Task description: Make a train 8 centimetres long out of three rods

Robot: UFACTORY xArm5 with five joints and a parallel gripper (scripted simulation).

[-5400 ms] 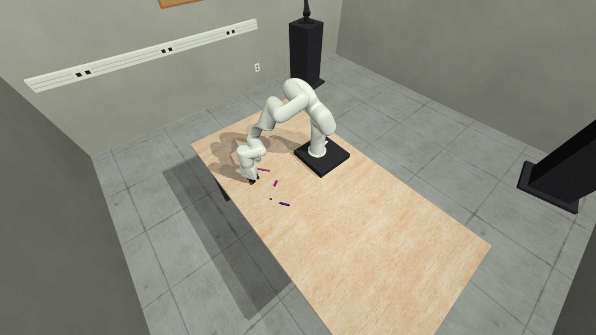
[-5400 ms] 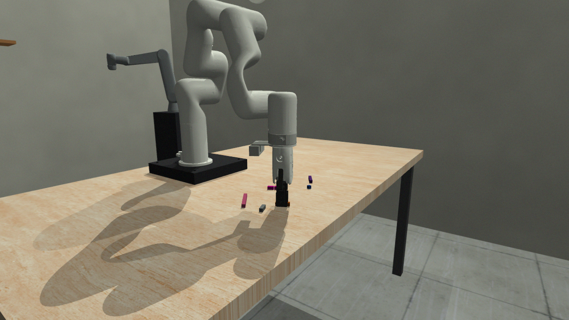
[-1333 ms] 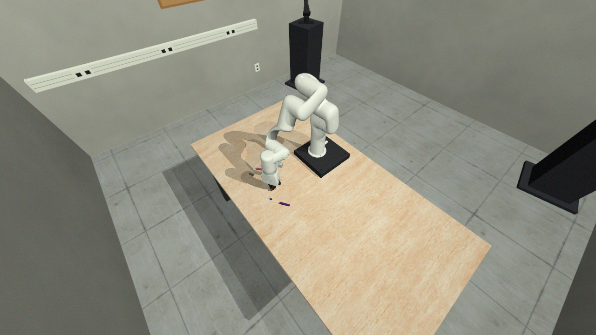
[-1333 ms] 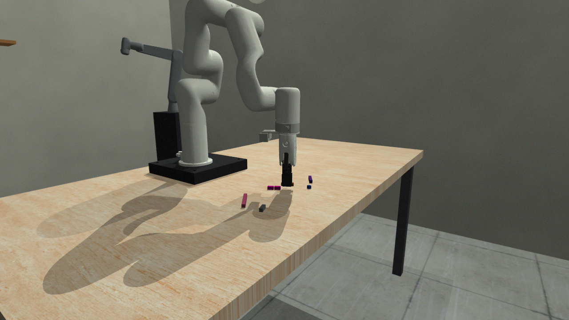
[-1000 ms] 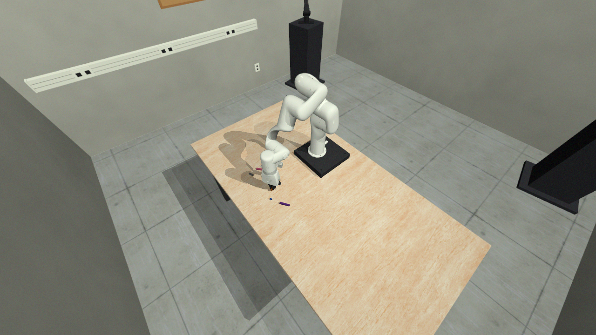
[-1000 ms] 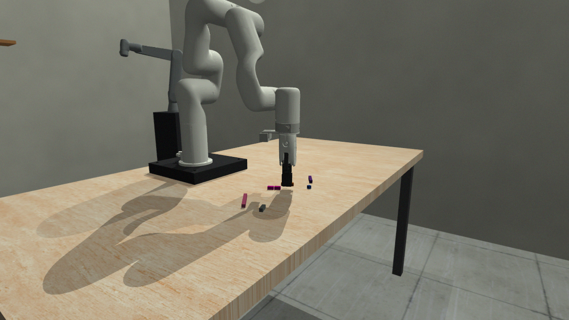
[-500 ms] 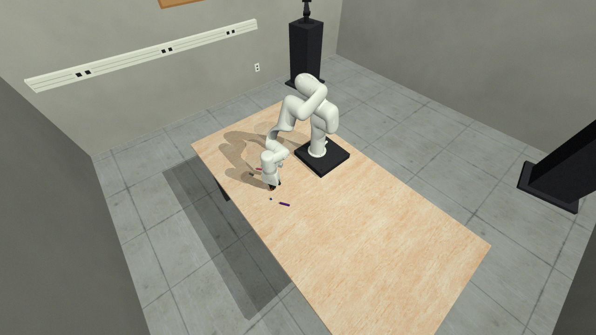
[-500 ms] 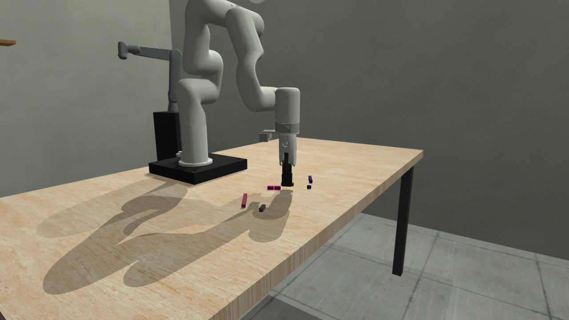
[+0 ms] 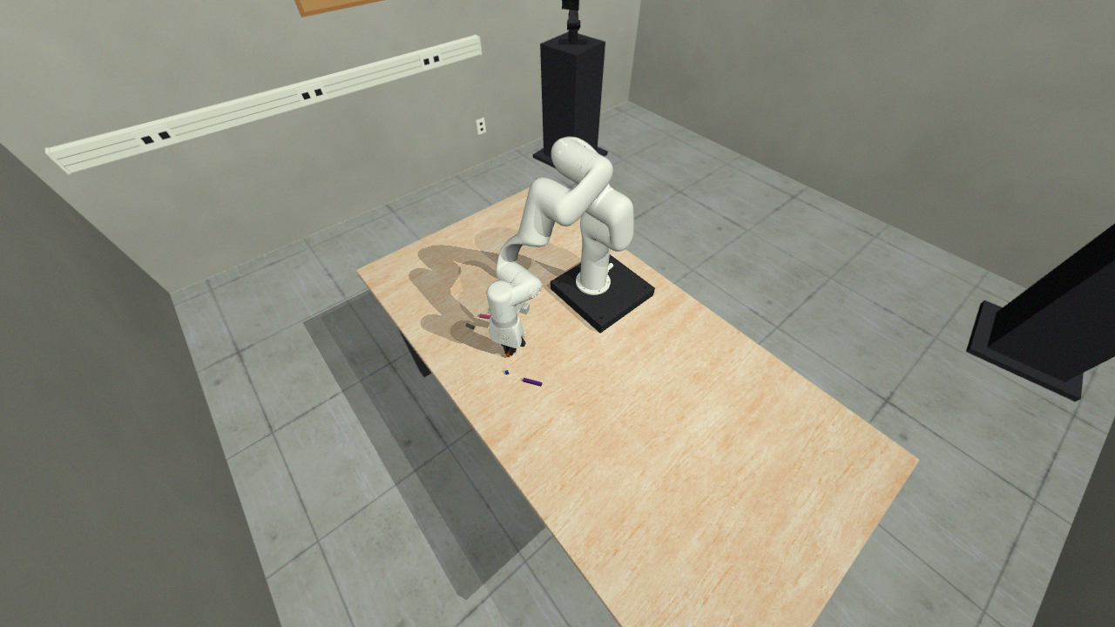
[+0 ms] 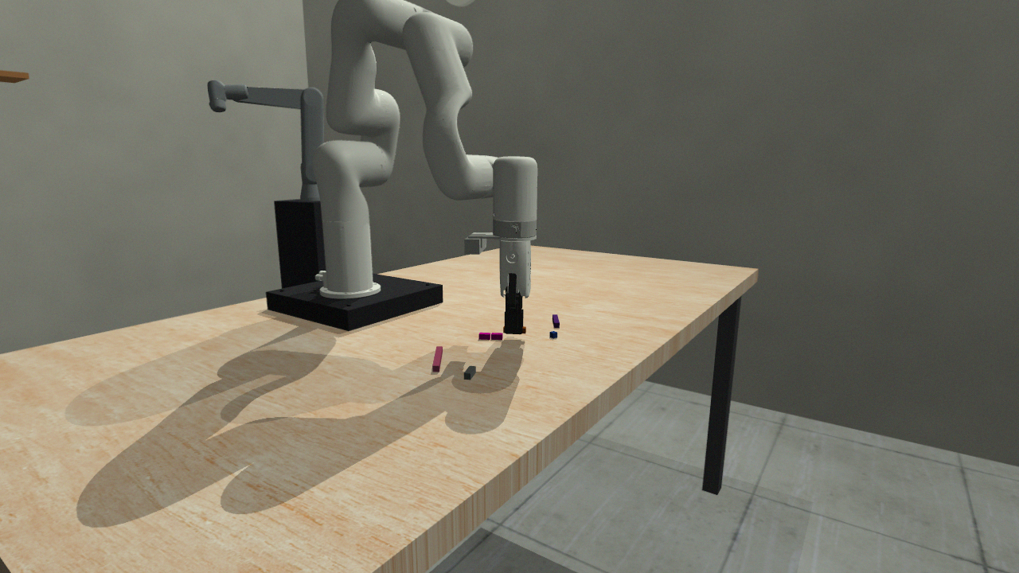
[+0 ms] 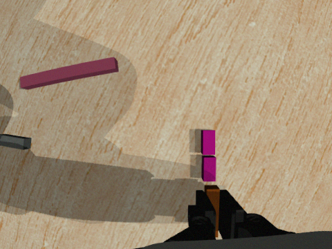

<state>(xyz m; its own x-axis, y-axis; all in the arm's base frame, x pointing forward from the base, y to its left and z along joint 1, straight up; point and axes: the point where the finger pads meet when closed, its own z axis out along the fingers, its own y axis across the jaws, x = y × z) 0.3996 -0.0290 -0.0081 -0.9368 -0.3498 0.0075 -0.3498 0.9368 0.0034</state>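
The orange rod lies 2 cm below my hand. Also, from my hand: pink rod (15 cm to the right, 6 cm behind, 3 cm below); then blue rod (6 cm ahead, 4 cm to the left, 3 cm below); then purple rod (13 cm to the left, 3 cm below, 3 cm ahead).
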